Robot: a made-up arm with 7 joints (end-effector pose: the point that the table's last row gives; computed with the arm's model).
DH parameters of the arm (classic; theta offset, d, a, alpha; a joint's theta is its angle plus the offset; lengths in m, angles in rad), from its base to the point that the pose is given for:
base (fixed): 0 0 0 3.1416
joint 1: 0 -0.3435 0 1.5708
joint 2: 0 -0.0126 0 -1.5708
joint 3: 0 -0.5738 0 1.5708
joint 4: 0 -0.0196 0 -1.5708
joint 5: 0 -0.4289 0 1.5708
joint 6: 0 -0.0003 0 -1.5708
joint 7: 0 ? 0 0
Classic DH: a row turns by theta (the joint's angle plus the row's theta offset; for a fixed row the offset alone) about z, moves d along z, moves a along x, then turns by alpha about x.
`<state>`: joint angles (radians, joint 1 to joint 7).
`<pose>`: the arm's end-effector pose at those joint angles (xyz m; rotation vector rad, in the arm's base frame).
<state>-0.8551 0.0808 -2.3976 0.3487 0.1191 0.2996 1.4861</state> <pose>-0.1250 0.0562 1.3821 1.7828 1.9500 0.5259</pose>
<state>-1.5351 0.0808 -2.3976 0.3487 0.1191 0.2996 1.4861</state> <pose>-0.1325 -0.0349 1.3821 1.0741 2.5359 0.7299</pose>
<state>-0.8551 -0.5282 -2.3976 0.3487 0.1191 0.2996 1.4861</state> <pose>-0.5102 -0.3868 1.1727 1.7522 1.6358 1.3056</pose>
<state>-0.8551 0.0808 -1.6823 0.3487 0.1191 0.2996 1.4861</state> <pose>-0.0780 0.1798 1.3721 2.2351 1.1533 0.2693</pose>
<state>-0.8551 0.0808 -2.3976 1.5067 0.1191 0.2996 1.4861</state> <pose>-0.4534 -0.0045 0.9551 1.0277 1.1440 1.3397</pose>
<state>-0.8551 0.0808 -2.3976 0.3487 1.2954 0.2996 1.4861</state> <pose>-0.1127 0.0749 1.3854 2.6563 0.5946 0.4523</pose>
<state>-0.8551 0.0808 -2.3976 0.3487 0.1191 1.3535 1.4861</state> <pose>-0.1553 0.0550 1.3196 1.0783 1.1983 1.1639</pose>
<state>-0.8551 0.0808 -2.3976 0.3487 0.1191 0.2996 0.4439</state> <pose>-0.1250 0.0562 1.3821 0.5564 2.4935 0.1458</pose>
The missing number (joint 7, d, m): -0.0691
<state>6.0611 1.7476 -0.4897 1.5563 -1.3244 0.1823 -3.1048</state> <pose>0.4316 0.3173 -0.1932 0.3663 0.6328 -1.0707</pose>
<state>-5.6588 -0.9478 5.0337 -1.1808 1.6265 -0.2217 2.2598</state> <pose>-0.8320 0.0457 0.6744 -0.2872 1.3651 0.1448</pose>
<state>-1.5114 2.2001 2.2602 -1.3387 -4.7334 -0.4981 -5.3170</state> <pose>-0.3242 0.3895 -0.3134 -0.6526 -0.3140 -2.4387</pose>
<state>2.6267 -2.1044 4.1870 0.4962 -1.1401 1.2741 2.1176</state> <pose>0.7330 0.2156 -0.2754 -0.3998 0.2743 -0.9431</pose>
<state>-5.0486 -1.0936 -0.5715 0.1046 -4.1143 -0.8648 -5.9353</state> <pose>-0.2499 0.8672 0.8693 -0.6382 -2.1771 1.4685</pose>
